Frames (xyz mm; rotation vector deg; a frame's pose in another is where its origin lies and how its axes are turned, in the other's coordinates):
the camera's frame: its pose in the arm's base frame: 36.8 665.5 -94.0 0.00 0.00 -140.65
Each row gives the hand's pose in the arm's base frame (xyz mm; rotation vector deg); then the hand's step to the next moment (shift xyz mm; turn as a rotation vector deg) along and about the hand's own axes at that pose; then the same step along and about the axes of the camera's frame.
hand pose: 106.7 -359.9 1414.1 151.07 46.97 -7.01
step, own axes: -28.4 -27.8 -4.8 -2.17 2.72 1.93
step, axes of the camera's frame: 25.3 -31.0 0.8 2.66 2.92 -0.48
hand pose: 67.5 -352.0 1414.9 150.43 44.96 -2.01
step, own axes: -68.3 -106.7 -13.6 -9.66 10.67 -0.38
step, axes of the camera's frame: 57.0 -112.6 -17.4 10.20 8.50 5.57
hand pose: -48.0 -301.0 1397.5 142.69 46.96 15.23
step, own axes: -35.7 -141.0 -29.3 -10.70 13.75 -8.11
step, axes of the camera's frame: 28.5 -137.2 -48.8 11.40 7.09 13.75
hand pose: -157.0 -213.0 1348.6 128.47 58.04 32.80
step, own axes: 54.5 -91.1 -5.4 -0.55 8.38 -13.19
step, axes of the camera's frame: -45.4 -81.8 -50.5 3.16 -2.28 15.14
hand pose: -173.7 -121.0 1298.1 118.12 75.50 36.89
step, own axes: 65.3 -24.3 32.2 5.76 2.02 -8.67
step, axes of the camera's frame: -63.1 -26.6 -34.7 -2.36 -6.60 7.96
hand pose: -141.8 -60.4 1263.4 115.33 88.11 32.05
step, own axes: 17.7 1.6 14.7 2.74 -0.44 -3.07
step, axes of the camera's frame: -20.6 -1.6 -10.2 -0.89 -3.47 2.08
